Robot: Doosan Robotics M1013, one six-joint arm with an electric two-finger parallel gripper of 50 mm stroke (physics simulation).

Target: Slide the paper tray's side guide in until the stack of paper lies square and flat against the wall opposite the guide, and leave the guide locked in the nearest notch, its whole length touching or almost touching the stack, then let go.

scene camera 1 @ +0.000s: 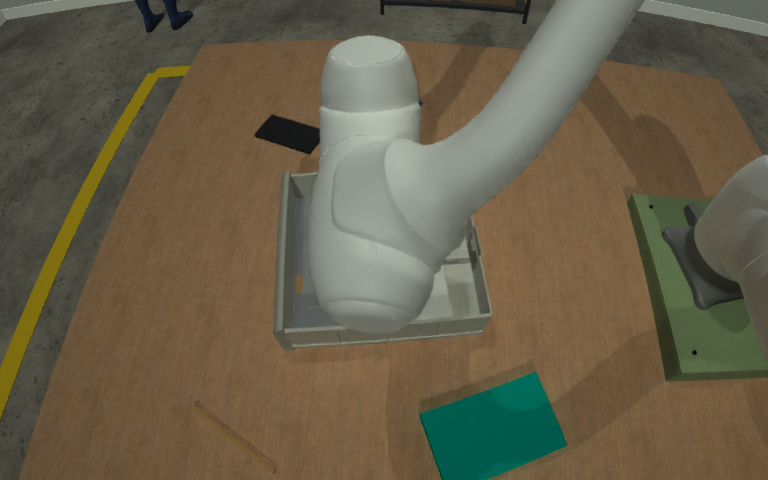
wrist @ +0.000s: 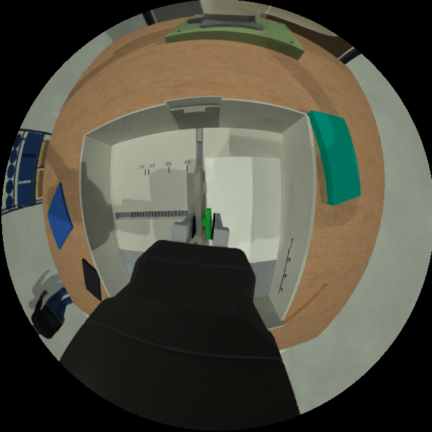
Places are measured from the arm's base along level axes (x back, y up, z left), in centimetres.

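Where they show: arm's base at its link origin: (scene camera 1: 713, 263).
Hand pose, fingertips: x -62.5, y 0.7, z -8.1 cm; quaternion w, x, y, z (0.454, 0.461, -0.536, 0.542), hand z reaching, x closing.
Each offset is from my fingertips to the top centre of the thing. "spot": to the spot under its first point.
The pale paper tray @(spot: dx -18.4, dy +4.5, dz -3.1 cm) (scene camera 1: 280, 243) (wrist: 298, 200) stands on the table, partly hidden by the arm in the scene view. In the wrist view the side guide (wrist: 195, 187) stands upright near the middle, close to the A5 mark, with a green latch (wrist: 208, 220) on its stack side. The white paper stack (wrist: 229, 200) lies flat and looks square, between the guide and the right wall; its far edge reaches that wall. The visible guide length touches or almost touches the stack; the rest is hidden. My gripper (wrist: 205, 220) is shut on the side guide and its latch.
A teal box @(dx +11.7, dy -3.0, dz +29.4 cm) (scene camera 1: 492, 427) (wrist: 337, 160) lies beside the tray. A black flat block @(dx -19.1, dy -4.0, dz -38.0 cm) (scene camera 1: 288, 134) (wrist: 91, 280), a blue object (wrist: 60, 216) and a thin wooden stick @(dx -28.8, dy -4.1, dz +26.4 cm) (scene camera 1: 235, 436) (wrist: 307, 302) lie around it. The green robot base plate (scene camera 1: 673, 339) (wrist: 230, 37) is beyond the notched wall.
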